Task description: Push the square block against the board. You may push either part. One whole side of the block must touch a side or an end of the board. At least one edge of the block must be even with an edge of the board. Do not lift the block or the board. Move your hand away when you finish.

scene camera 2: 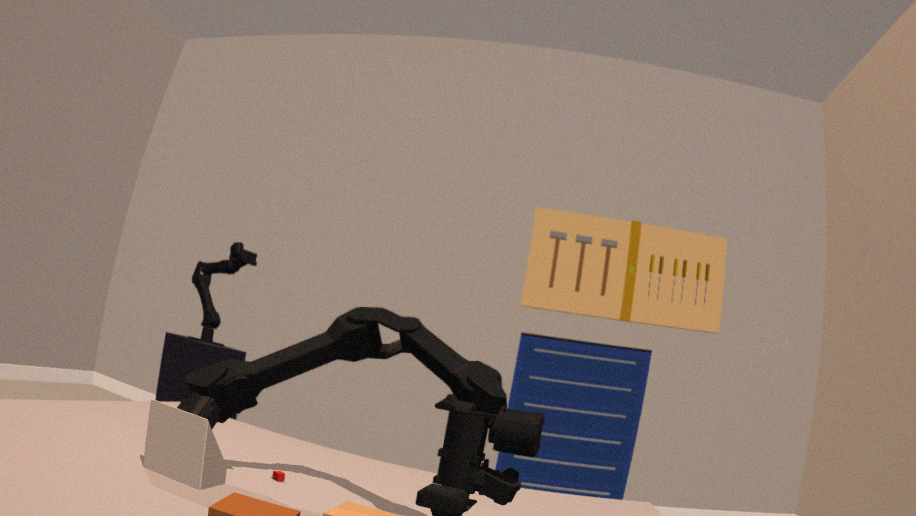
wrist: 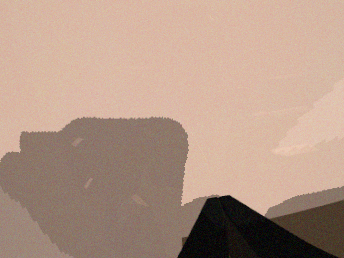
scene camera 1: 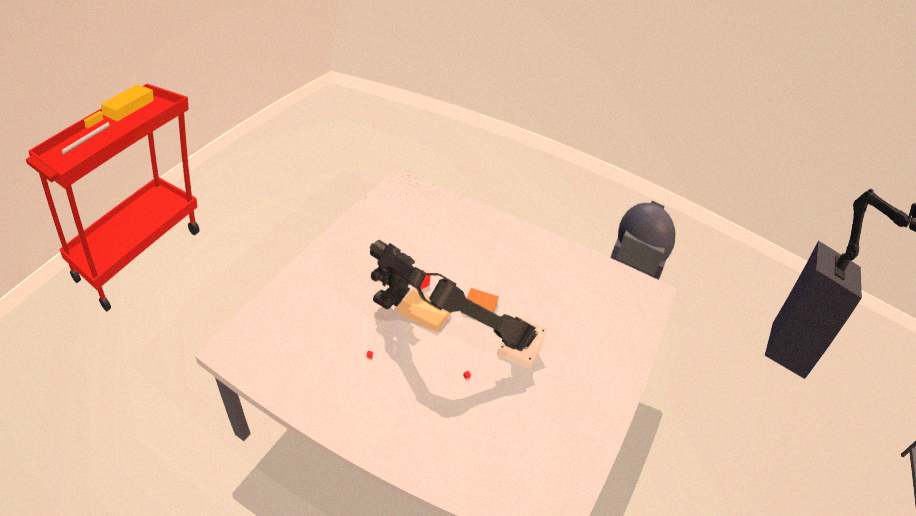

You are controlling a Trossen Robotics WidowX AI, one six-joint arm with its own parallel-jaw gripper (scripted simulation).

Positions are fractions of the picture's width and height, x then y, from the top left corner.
I see my gripper (wrist: 0.64,0.80) and a tan board (scene camera 1: 0.45,0.60).
